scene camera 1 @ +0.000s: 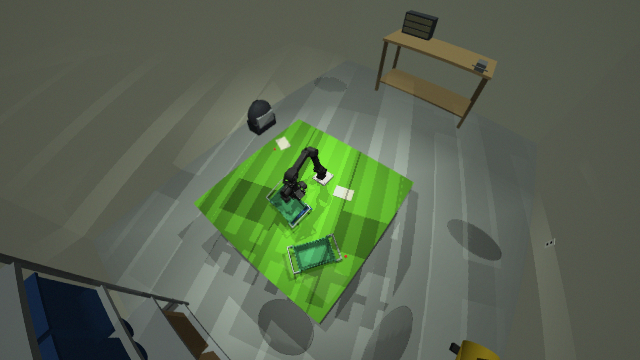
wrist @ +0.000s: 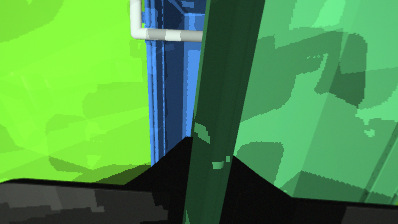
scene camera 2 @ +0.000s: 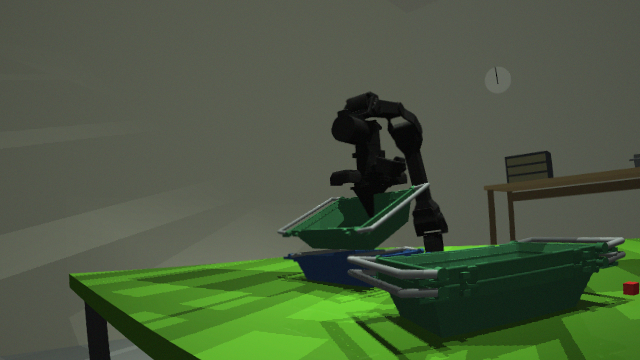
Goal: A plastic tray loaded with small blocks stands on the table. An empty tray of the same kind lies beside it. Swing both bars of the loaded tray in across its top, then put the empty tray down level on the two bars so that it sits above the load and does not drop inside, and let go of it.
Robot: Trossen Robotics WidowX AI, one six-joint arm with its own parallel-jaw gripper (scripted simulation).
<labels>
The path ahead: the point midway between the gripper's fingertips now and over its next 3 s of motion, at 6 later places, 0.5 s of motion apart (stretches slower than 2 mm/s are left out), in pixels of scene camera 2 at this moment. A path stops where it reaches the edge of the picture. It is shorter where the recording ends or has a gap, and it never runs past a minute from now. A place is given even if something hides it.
My gripper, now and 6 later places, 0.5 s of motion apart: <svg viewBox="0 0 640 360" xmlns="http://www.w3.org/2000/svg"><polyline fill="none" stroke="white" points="373,217 373,221 373,222 374,224 374,226 374,228 375,229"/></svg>
</labels>
